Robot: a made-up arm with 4 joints. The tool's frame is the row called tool.
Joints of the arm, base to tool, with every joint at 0 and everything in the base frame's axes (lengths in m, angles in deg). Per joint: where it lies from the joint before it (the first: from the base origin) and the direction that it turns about. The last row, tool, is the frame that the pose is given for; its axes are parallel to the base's.
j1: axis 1 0 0 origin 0 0 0.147
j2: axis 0 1 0 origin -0.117 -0.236 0.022
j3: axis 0 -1 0 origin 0.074 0.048 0
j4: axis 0 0 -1 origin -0.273 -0.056 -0.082
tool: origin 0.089 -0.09 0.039
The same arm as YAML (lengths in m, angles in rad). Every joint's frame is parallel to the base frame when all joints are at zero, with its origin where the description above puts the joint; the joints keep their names.
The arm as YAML. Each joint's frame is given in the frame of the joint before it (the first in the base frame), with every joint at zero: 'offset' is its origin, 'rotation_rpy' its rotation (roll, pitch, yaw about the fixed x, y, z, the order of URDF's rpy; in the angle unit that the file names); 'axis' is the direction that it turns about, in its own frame. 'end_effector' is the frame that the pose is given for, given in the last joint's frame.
length_unit: m
angle_unit: rad
chain:
  - id: j1
    offset: [0.0, 0.0, 0.147]
    rotation_rpy: [0.0, 0.0, 0.0]
    axis: "+x"
  - id: j2
    offset: [-0.117, -0.236, 0.022]
    rotation_rpy: [0.0, 0.0, 0.0]
    axis: "+y"
  - id: j3
    offset: [0.074, 0.048, 0.0]
    rotation_rpy: [0.0, 0.0, 0.0]
    axis: "-y"
  - id: j4
    offset: [-0.273, -0.056, -0.082]
    rotation_rpy: [0.0, 0.0, 0.0]
    axis: "-z"
end_effector:
  offset: [0.089, -0.09, 0.039]
  rotation_rpy: [0.0, 0.0, 0.0]

